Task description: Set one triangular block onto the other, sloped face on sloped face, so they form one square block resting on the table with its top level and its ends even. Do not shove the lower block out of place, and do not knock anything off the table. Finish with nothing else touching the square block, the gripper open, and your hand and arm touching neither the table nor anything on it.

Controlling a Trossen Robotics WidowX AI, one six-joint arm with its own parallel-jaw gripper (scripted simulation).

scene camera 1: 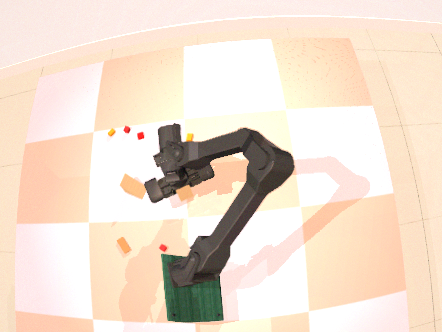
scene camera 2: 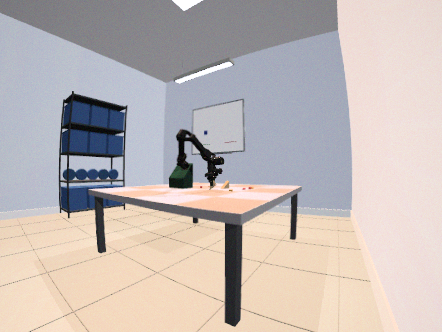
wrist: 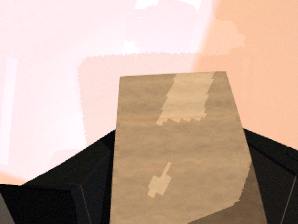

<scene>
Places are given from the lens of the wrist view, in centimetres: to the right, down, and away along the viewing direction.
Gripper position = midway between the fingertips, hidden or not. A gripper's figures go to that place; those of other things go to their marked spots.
gripper (wrist: 173,133): 1, 1, 10
triangular block (wrist: 179,138): 1, 1, 7
</scene>
